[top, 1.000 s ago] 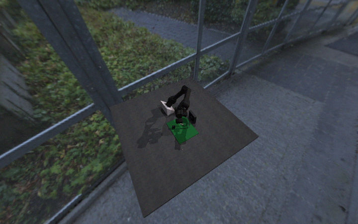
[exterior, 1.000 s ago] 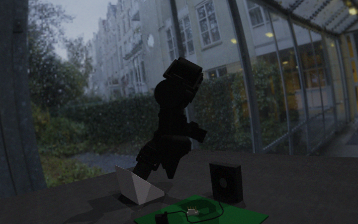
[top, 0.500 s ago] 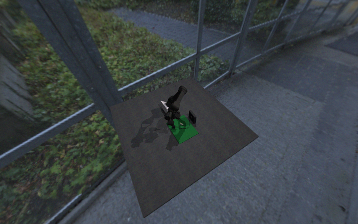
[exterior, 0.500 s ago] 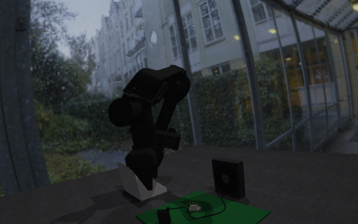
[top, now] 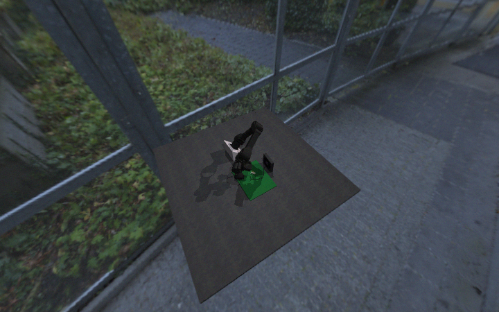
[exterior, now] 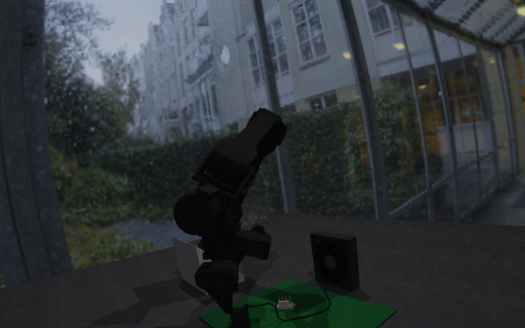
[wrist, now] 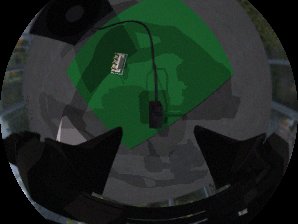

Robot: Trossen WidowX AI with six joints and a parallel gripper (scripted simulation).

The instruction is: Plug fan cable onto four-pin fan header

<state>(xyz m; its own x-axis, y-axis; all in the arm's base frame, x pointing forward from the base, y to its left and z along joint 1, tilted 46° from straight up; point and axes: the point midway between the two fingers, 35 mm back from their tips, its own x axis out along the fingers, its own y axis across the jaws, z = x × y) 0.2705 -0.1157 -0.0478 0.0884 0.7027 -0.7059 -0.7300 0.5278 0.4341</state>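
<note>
Right now my gripper tip is 1 cm to the right of the dark plug and 4 cm above it. The rest, counted from my gripper tip: green board 6 cm ahead, 8 cm to the left, 8 cm below; black fan 4 cm ahead, 24 cm to the left; header 2 cm ahead, 11 cm to the left, 6 cm below.
</note>
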